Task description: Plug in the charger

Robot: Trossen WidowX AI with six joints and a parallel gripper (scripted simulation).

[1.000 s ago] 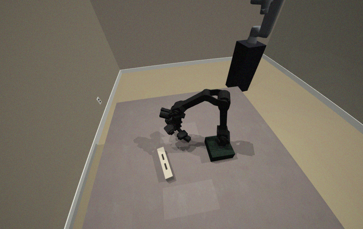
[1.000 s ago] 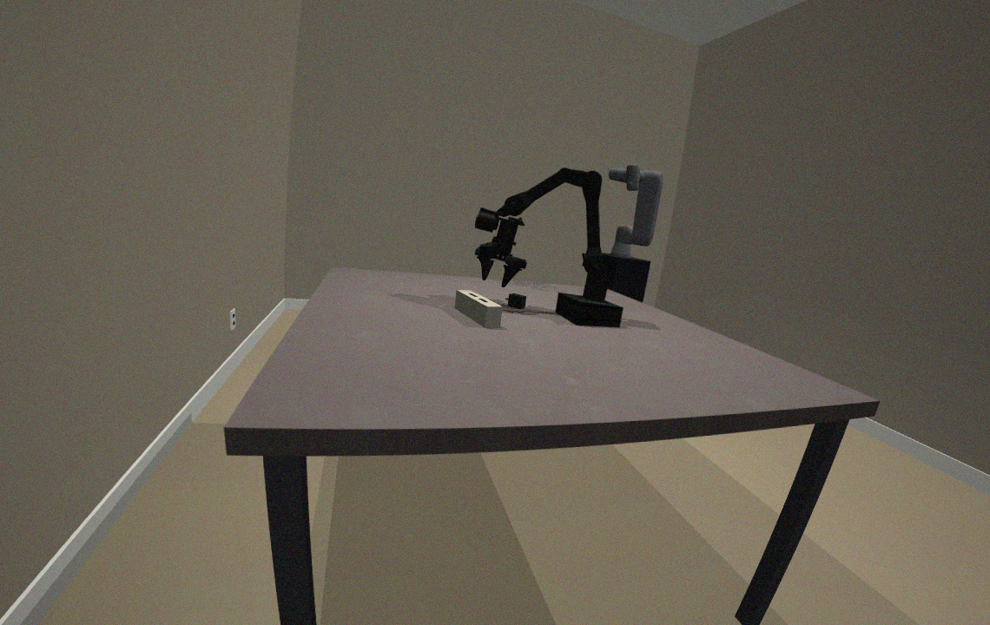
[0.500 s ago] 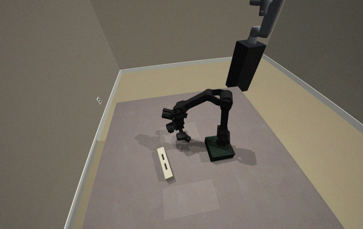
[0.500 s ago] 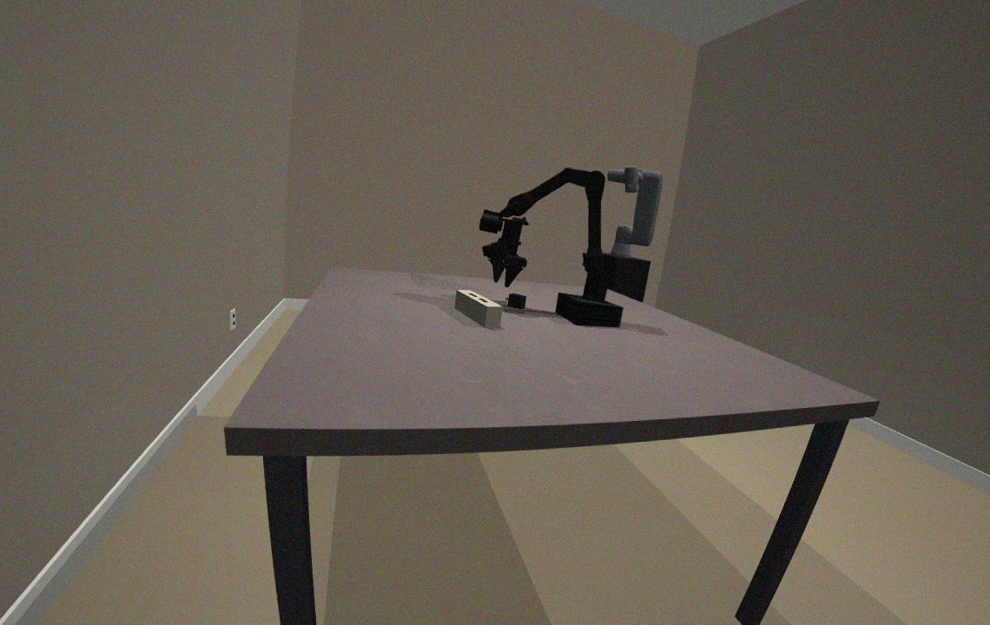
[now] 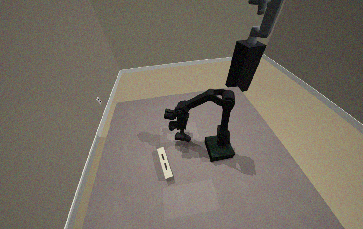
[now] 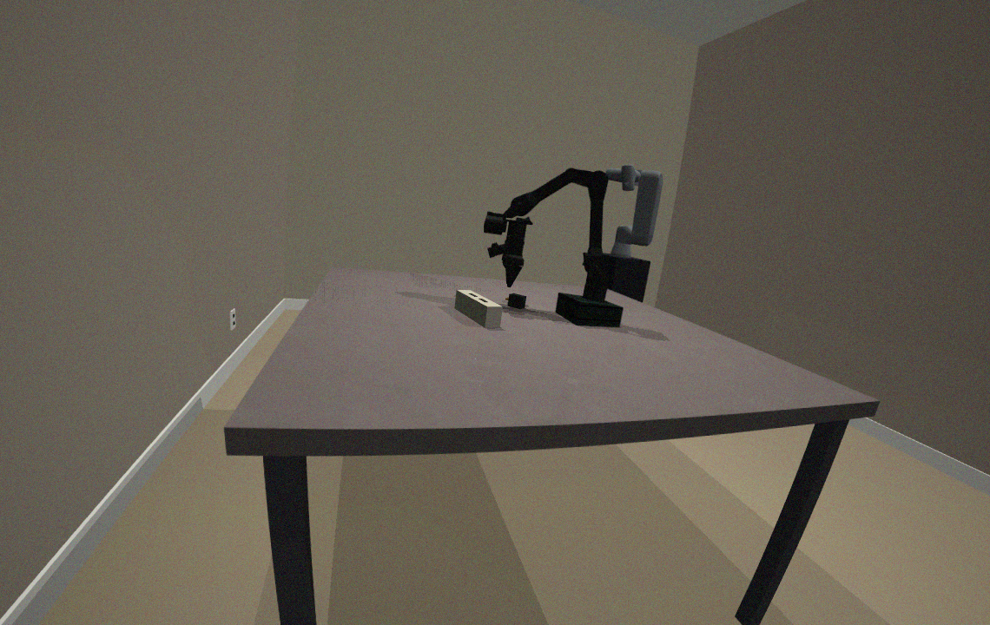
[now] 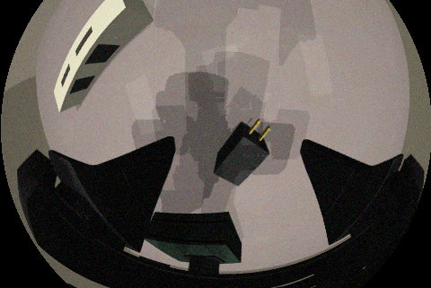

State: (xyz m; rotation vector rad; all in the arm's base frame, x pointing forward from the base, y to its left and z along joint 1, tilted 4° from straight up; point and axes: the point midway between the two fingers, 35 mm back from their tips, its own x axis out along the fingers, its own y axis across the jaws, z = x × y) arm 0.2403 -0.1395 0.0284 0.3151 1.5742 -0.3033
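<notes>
My gripper tip is 2 cm past the charger and 5 cm above it.
</notes>
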